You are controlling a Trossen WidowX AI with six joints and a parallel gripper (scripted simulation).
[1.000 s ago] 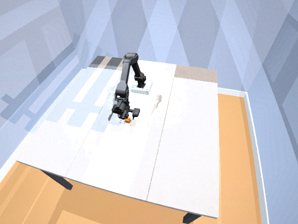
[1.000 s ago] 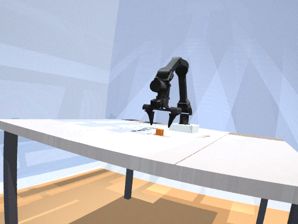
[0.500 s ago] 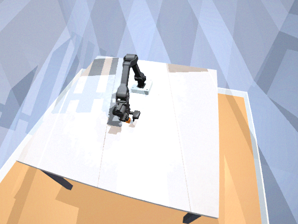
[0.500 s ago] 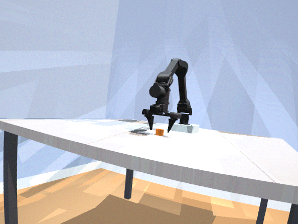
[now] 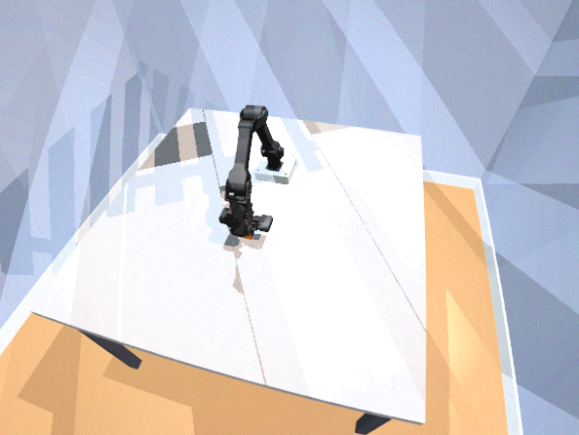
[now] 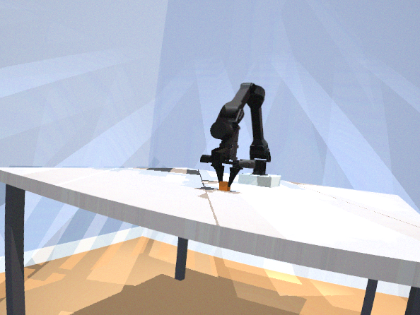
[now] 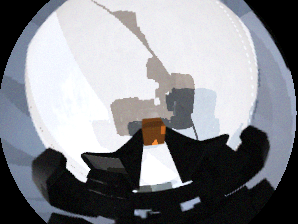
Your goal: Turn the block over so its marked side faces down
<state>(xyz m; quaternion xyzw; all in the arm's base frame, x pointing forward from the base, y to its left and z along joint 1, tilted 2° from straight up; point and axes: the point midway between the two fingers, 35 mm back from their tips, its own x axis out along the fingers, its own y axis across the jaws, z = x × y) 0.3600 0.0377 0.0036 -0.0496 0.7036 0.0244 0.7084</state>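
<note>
Now: gripper tip 1 cm past the orange block.
</note>
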